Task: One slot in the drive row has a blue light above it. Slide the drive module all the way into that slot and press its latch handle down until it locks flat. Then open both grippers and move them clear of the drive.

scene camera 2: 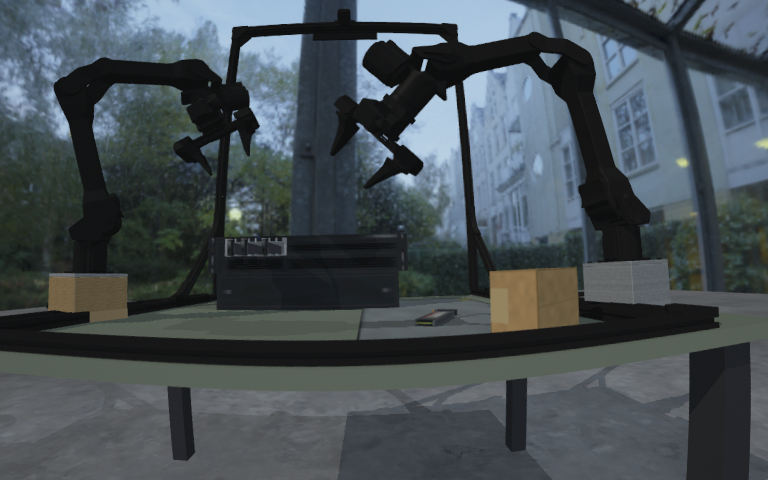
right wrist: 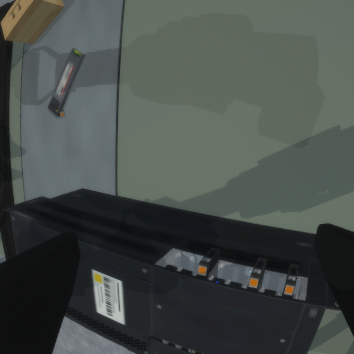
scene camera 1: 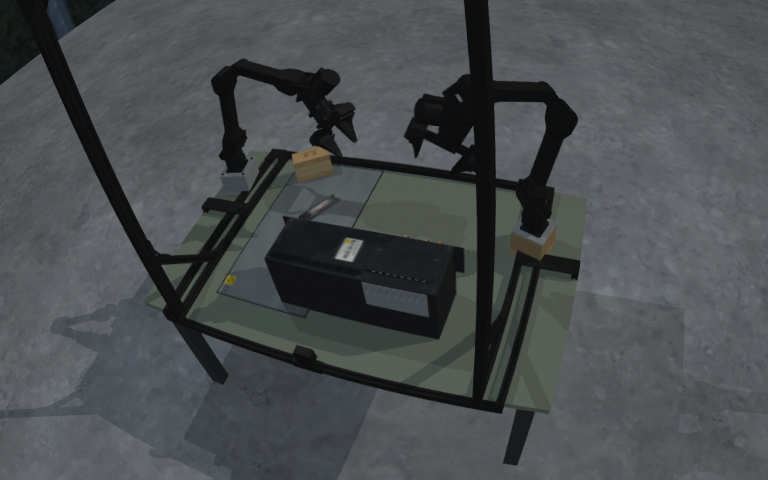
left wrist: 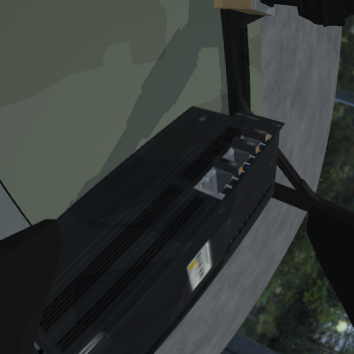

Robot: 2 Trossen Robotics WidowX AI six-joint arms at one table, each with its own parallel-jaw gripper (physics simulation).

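Seen in the pictures: left gripper, fingertip midpoint: (scene camera 2: 347,171) (scene camera 1: 348,149) (left wrist: 187,227); right gripper, fingertip midpoint: (scene camera 2: 229,165) (right wrist: 201,243) (scene camera 1: 433,165); left arm's base, origin of the base link: (scene camera 2: 623,261) (scene camera 1: 237,166); right arm's base, origin of the base link: (scene camera 2: 89,273) (scene camera 1: 534,226).
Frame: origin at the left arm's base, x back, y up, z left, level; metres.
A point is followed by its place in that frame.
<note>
The drive module (scene camera 1: 320,208) {z -0.118, x -0.321, y -0.075 m} (scene camera 2: 436,316) {z -0.088, x -0.327, y -0.075 m} (right wrist: 66,82) {z -0.116, x -0.325, y -0.075 m} lies flat on the grey mat (scene camera 1: 249,266) {z -0.357, x -0.159, y -0.084 m} (scene camera 2: 390,325) {z -0.091, x -0.402, y -0.084 m} (right wrist: 85,150) {z -0.252, x -0.349, y -0.084 m}, apart from the black drive chassis (scene camera 1: 311,283) {z -0.492, x -0.418, y 0.033 m} (scene camera 2: 308,288) {z -0.360, x -0.531, y -0.036 m} (left wrist: 125,200) {z -0.358, x -0.519, y -0.022 m} (right wrist: 225,310). A small blue light (left wrist: 248,168) {z -0.381, x -0.648, y 0.087 m} (right wrist: 217,282) {z -0.381, x -0.651, y 0.086 m} shows at the drive row's edge, by the gap between the first and second orange-tipped drives from the left in the right wrist view. My left gripper (scene camera 1: 348,147) {z -0.154, x -0.458, y 0.179 m} (scene camera 2: 349,170) {z -0.154, x -0.458, y 0.179 m} is open and empty, in the air above the wooden box's side of the table. My right gripper (scene camera 1: 435,164) {z -0.276, x -0.699, y 0.229 m} (scene camera 2: 229,164) {z -0.276, x -0.699, y 0.229 m} (right wrist: 201,243) {z -0.276, x -0.699, y 0.229 m} is open and empty, high above the table.
A wooden box (scene camera 1: 313,165) {z 0.034, x -0.264, y -0.030 m} (scene camera 2: 535,300) {z 0.110, x -0.293, y -0.037 m} (right wrist: 32,20) {z 0.035, x -0.266, y -0.038 m} stands near the module, at the mat's end. Black frame rails border the table, and an upright post (scene camera 1: 482,226) {z -0.727, x -0.839, y 0.485 m} rises in scene camera 1. A wooden block (scene camera 1: 532,243) {z -0.284, x -0.952, y -0.011 m} (scene camera 2: 87,294) {z -0.183, x -0.926, y -0.037 m} sits under the right arm's base.
</note>
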